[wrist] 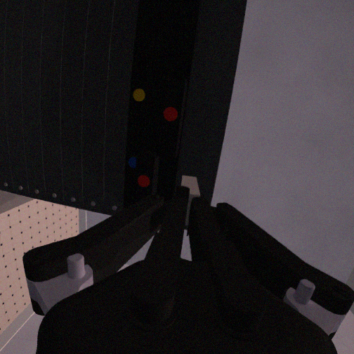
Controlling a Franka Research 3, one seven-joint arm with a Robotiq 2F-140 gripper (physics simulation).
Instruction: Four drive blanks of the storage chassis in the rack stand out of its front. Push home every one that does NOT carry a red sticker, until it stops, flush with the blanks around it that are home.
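Observation:
The storage chassis front is a very dark upright strip in the wrist view. A blank with a red sticker (170, 114) stands out at its right side, its side edge faintly visible. Lower down, another blank with a red sticker (143, 181) also shows a raised side edge. A yellow sticker (139, 95) lies up and left, and a blue sticker (132, 162) lies just above the lower red one; how far their blanks stand out is too dark to tell. My gripper (187, 187) is shut and empty, its pale tips right of the lower red sticker, before the dark right-hand border. Contact is unclear.
A large dark ribbed panel (55, 100) with a row of small studs along its lower edge fills the left. A plain grey surface (290, 110) lies to the right of the dark border. A pale perforated board (35, 250) shows at the lower left.

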